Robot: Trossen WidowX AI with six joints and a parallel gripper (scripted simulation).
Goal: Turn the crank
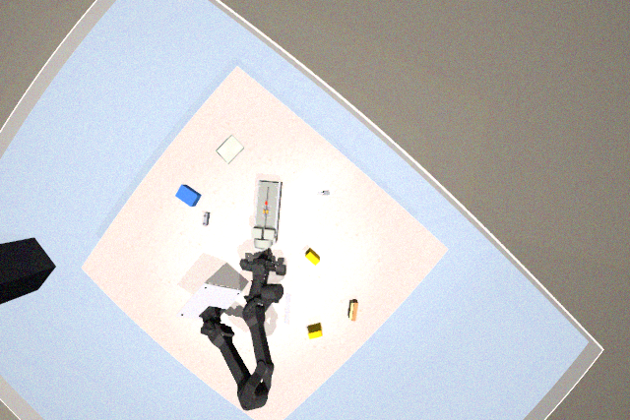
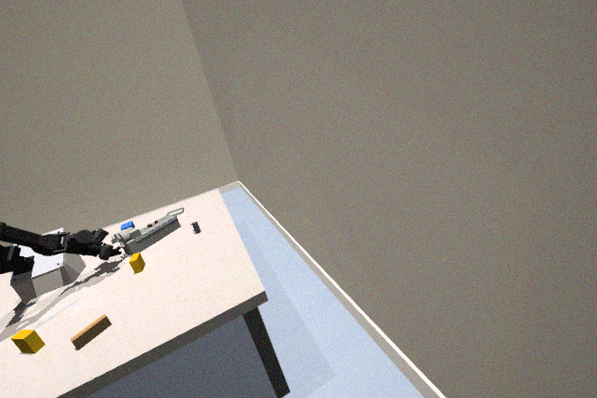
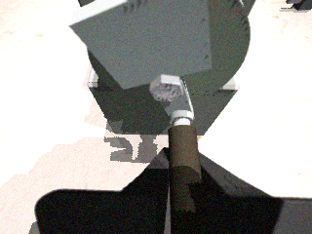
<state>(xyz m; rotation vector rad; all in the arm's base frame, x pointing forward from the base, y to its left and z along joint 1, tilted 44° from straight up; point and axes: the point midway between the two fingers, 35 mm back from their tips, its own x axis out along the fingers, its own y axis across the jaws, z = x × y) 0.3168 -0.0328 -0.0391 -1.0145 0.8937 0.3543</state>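
Right now my gripper tip is 2 cm below the dark brown crank handle, 1 cm to the left of it and 1 cm past it. The rest, counted from my gripper tip: blue block 42 cm to the left, 11 cm behind, 2 cm below; crank 4 cm above; red pointer 14 cm to the left, 14 cm ahead, 5 cm above.
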